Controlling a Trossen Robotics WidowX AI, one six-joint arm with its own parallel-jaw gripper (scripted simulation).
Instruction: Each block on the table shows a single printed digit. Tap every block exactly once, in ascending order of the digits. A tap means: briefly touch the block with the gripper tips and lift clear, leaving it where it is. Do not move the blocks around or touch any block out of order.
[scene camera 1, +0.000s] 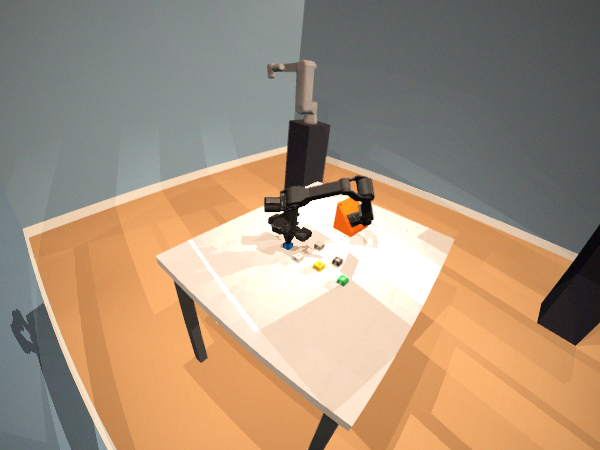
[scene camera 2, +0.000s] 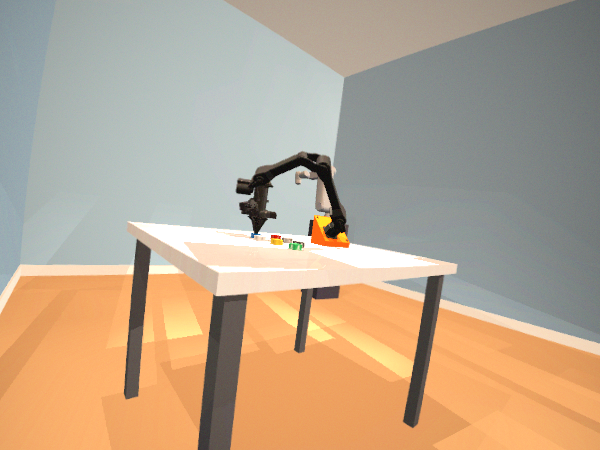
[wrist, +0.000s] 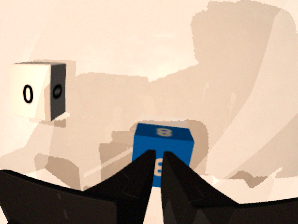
gripper: scene camera 1 287, 243; scene camera 2; wrist
same spot on gripper: (wrist: 130, 188) = (scene camera 2: 255, 222)
